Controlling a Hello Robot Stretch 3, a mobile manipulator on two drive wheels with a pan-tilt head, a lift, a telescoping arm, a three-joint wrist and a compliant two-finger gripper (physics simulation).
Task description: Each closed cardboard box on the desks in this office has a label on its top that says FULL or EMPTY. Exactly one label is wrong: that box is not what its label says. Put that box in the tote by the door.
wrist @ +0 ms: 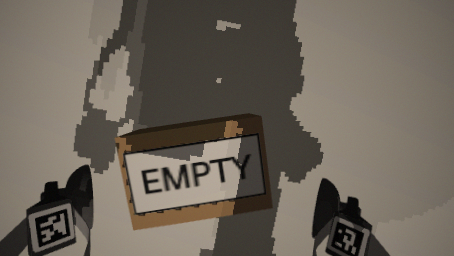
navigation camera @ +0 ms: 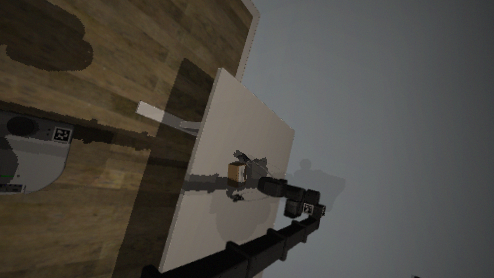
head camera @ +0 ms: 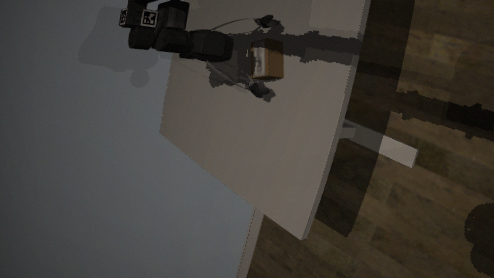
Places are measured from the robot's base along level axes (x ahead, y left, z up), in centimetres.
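Pixels of known places: gripper, fingertip midpoint: (wrist: 207,193) (navigation camera: 234,176) (head camera: 271,56); robot's base at its link origin: (navigation camera: 20,125).
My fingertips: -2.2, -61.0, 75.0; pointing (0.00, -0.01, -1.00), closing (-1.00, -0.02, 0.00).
For each thing: its top centre in the pictures, then the offset to it from my fingertips, as dx, dy, dz. "spot": a spot on its surface instead. Level surfaces: height alone.
- small brown cardboard box at its top centre: (wrist: 196,174) (head camera: 259,58) (navigation camera: 241,175) +0.8, -1.9, +2.0
- pale desk at its surface level: dz -3.0
- white desk foot at a spot on its surface: (head camera: 398,150) (navigation camera: 150,112) spot: +24.6, +6.7, -72.5
- wood floor at its surface level: dz -75.0
A small brown cardboard box (head camera: 273,61) (navigation camera: 233,174) (wrist: 200,212) stands closed on the pale desk (head camera: 240,140) (navigation camera: 250,115) (wrist: 390,100). Its top label (wrist: 195,175) reads EMPTY in the wrist view, partly in shadow. My gripper (head camera: 263,55) (navigation camera: 239,177) (wrist: 207,193) is open, with its two fingertips apart on opposite sides of the box. In the wrist view there are gaps between the box and both fingertips. How high the fingertips are above the desk is hard to tell. The tote and the door do not show.
A blue-grey wall (head camera: 90,165) (navigation camera: 390,100) runs along the desk's far side. A white desk foot (head camera: 398,150) (navigation camera: 152,112) stands on the wood floor (head camera: 430,165) (navigation camera: 125,60). My arm (navigation camera: 260,250) reaches over the desk; my base (navigation camera: 40,160) is at left in the navigation view.
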